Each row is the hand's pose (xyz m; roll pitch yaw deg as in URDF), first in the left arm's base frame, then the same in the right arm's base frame.
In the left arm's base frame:
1: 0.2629 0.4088 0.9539 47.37 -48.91 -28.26
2: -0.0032 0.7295 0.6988 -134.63 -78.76 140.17
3: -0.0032 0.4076 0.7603 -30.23 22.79 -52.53
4: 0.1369 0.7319 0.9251 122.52 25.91 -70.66
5: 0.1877 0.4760 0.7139 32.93 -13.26 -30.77
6: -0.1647 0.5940 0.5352 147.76 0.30 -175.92
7: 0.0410 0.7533 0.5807 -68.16 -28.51 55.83
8: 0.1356 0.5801 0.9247 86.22 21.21 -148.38
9: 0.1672 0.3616 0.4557 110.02 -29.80 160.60
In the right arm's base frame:
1: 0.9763 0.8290 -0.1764 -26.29 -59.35 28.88
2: 0.7857 0.9094 -0.6190 -104.97 -38.46 107.52
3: 0.7349 0.7087 -0.3650 -45.83 -16.38 -59.04
4: 0.8996 1.0562 -0.4285 119.37 -16.02 -76.53
5: 0.9373 0.7231 -0.4110 -4.46 -39.49 -18.80
6: 0.6257 0.7049 -0.6805 -170.68 7.39 -178.58
7: 0.8452 0.8477 -0.7146 -98.53 1.82 57.68
8: 0.8776 0.9422 -0.3308 126.28 5.06 -144.39
9: 0.9291 0.4674 -0.5322 143.68 -2.43 145.14

